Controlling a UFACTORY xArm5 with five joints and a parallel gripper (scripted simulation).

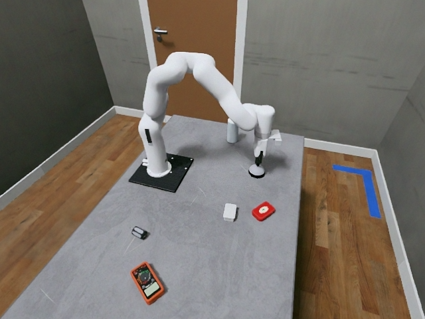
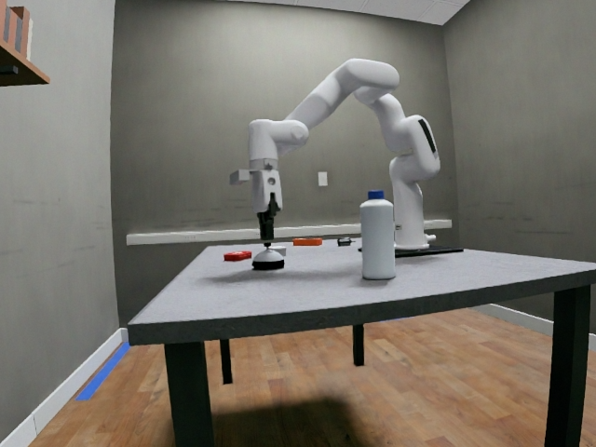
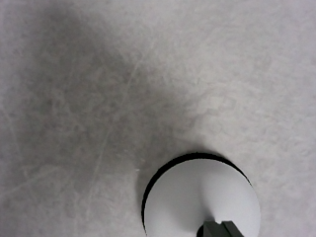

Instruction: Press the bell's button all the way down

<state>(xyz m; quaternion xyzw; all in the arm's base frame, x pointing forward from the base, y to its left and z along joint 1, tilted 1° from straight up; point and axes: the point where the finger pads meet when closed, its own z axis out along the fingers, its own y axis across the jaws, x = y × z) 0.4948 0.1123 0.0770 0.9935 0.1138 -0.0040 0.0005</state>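
My gripper is now 40 mm above the button. The rest, counted from my hand: red box: 70 mm ahead, 250 mm to the right, 80 mm below; white box: 80 mm behind, 290 mm to the right, 80 mm below; bell: 50 mm below.
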